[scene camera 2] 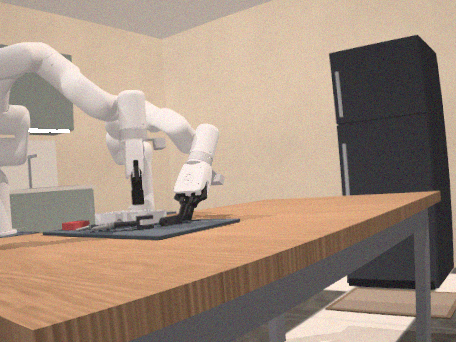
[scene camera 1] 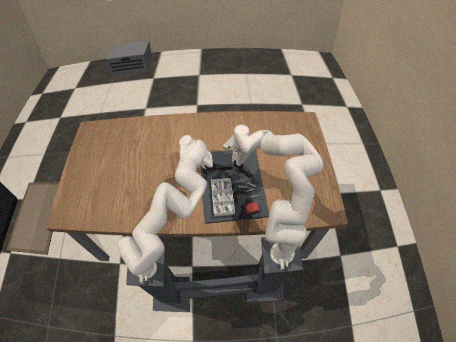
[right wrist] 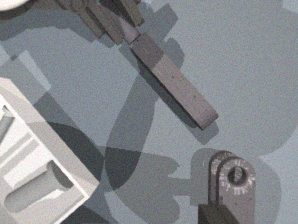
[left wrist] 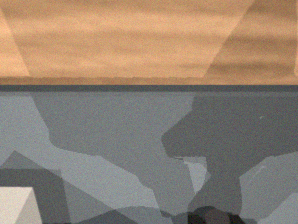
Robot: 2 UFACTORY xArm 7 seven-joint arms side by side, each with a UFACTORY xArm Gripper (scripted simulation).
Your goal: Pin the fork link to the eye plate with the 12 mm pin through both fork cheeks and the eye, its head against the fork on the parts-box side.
Labels:
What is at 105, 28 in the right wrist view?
My left gripper.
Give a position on a dark mat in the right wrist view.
146, 153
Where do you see a dark mat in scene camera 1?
240, 198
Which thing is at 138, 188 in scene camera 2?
My right gripper.

